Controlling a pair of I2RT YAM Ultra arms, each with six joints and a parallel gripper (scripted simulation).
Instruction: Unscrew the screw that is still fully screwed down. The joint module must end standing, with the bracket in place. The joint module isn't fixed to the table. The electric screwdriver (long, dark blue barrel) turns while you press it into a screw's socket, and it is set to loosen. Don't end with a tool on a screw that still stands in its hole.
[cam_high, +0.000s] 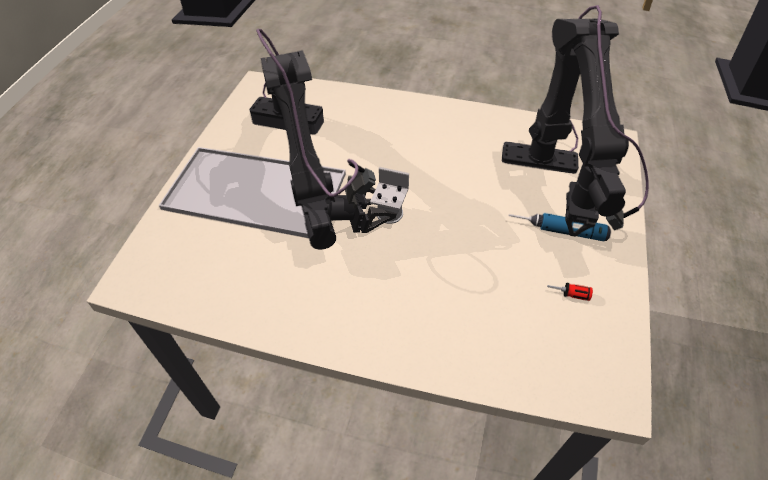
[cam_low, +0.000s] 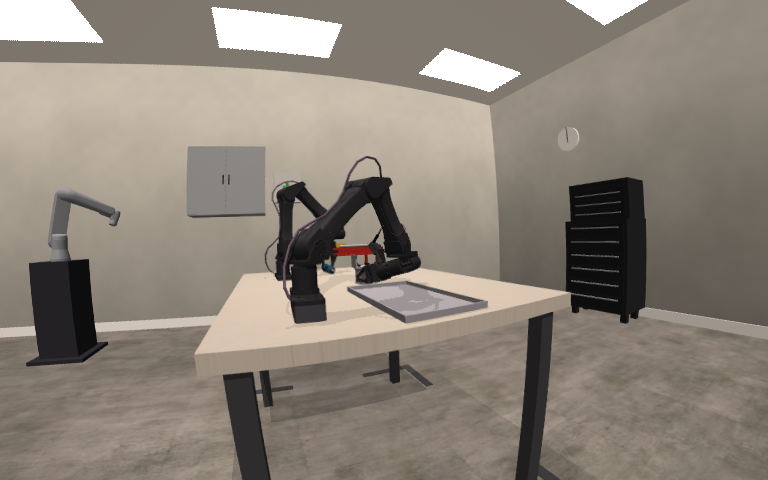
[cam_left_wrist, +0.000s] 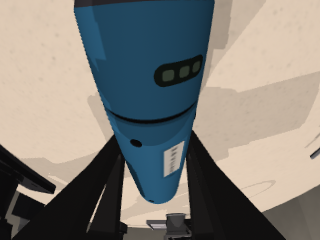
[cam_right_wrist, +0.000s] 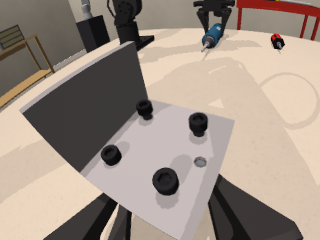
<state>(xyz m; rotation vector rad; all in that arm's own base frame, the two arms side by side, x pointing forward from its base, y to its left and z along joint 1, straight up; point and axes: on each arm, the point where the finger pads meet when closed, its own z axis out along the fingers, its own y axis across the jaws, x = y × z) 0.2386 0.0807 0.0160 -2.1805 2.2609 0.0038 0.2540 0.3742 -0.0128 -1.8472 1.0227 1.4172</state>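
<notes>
My right gripper is now 50 mm below the grey L-shaped bracket. Also, from my right hand: shallow grey tray: 350 mm to the right, 20 mm below; then small red-handled screwdriver: 140 mm ahead, 430 mm to the left, 10 mm below.
</notes>
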